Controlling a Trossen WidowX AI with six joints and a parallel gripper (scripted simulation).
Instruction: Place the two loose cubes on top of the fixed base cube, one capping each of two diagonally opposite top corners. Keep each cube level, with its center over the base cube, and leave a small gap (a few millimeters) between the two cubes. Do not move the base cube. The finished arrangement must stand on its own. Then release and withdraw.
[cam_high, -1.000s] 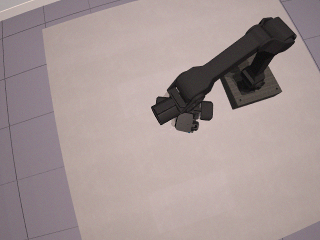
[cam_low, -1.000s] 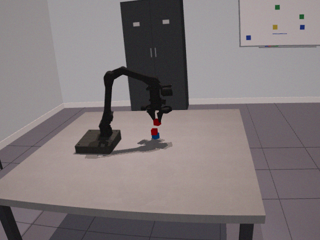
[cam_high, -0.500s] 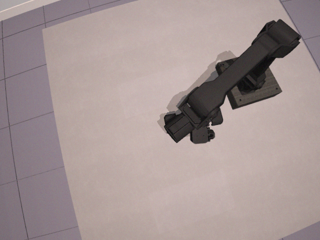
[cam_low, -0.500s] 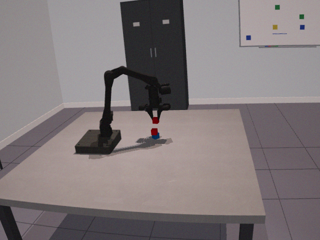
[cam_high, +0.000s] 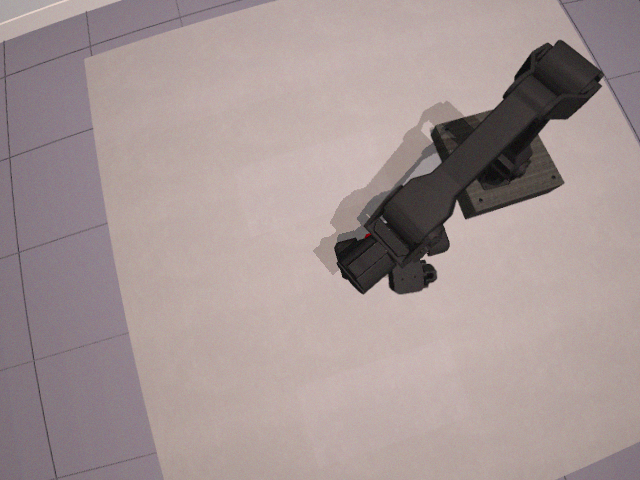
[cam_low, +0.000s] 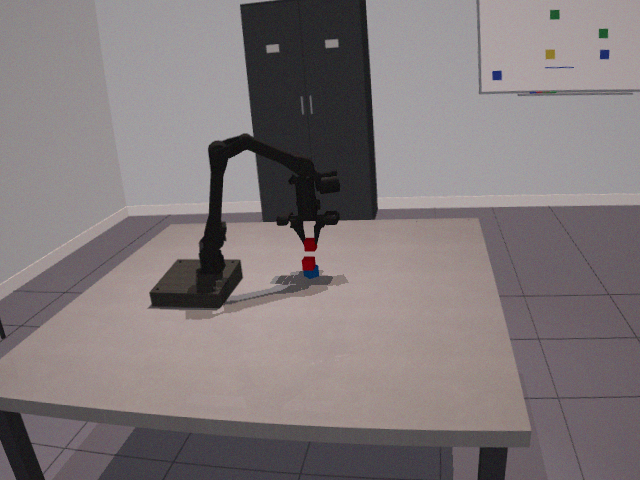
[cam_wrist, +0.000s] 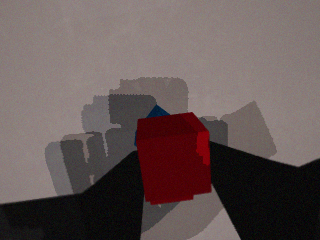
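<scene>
Right now my gripper tip is 8 cm above the blue cube and 2 cm to the left of it.
</scene>
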